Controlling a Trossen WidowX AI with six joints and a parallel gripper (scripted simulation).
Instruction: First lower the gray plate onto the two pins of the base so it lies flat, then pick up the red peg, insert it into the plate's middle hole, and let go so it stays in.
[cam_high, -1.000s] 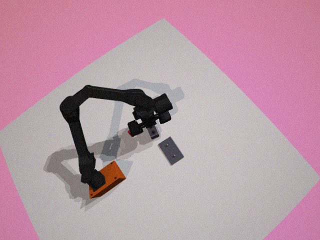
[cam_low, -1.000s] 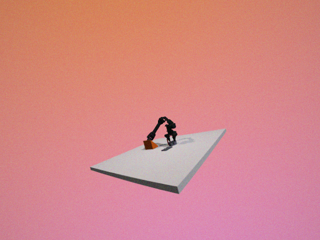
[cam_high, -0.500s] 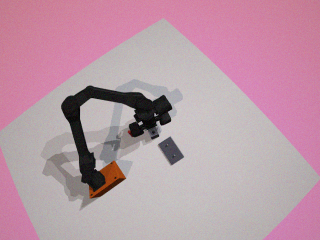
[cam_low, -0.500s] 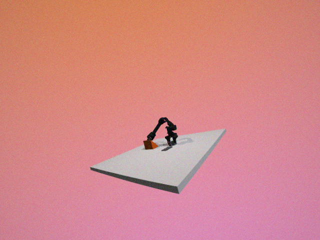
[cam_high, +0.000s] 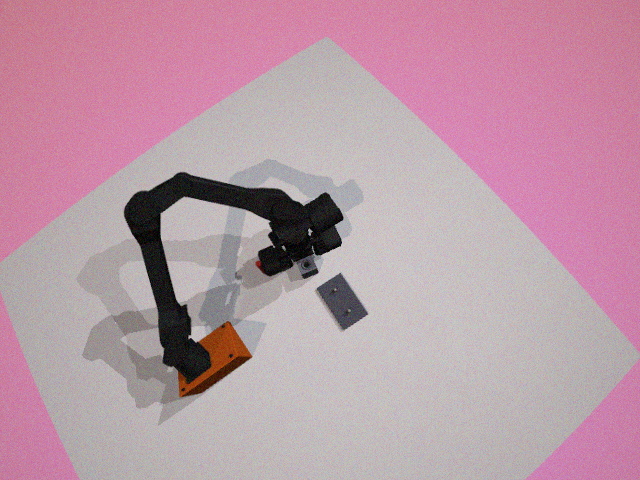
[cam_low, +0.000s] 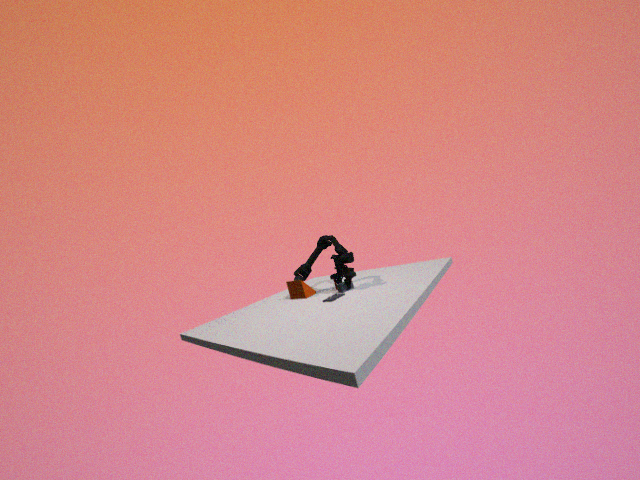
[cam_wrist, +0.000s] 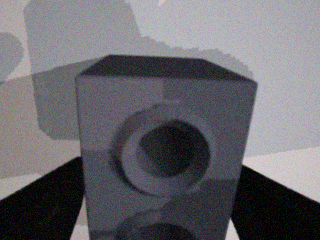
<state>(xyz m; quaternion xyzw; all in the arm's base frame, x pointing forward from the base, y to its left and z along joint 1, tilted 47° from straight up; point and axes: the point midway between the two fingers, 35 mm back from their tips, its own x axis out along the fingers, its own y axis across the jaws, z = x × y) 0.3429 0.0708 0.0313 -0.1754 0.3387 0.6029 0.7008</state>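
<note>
The red peg lies 100 mm behind my gripper tip, 40 mm to the left of it and 30 mm above it. The rest, counted from my gripper tip: gray plate 30 mm above.
</note>
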